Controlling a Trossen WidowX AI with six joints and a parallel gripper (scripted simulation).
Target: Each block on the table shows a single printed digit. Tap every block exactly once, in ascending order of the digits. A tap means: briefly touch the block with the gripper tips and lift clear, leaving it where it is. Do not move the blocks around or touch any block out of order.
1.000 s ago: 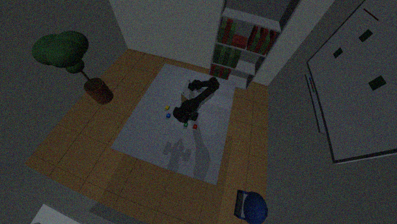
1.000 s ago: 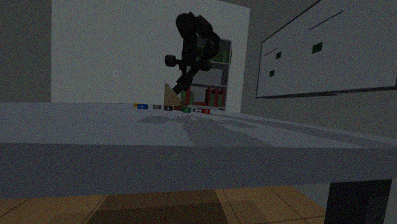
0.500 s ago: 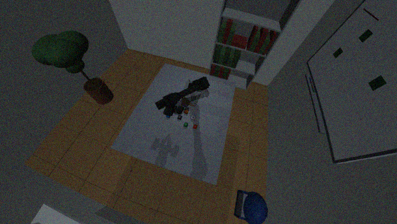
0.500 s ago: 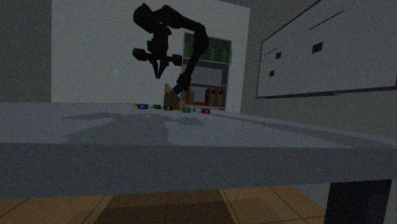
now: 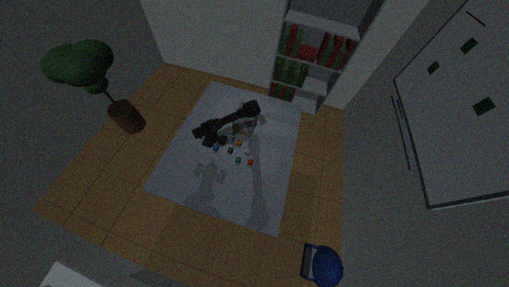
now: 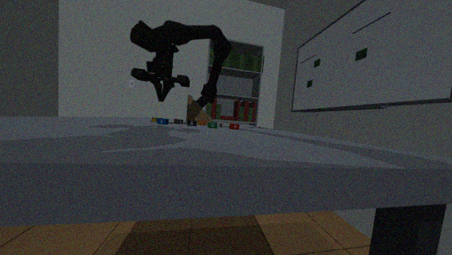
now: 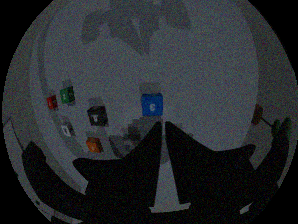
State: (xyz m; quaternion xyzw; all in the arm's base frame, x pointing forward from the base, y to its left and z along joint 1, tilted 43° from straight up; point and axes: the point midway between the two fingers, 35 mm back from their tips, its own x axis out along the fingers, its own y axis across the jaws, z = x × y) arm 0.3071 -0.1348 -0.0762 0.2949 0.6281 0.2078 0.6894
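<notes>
My gripper tip is 1 cm to the right of the blue block and 7 cm above it. Also, from my gripper tip: yellow block: 8 cm behind, 3 cm to the right, 7 cm below; grey block: 8 cm behind, 6 cm to the left, 7 cm below; black block: 1 cm behind, 12 cm to the left, 7 cm below.
</notes>
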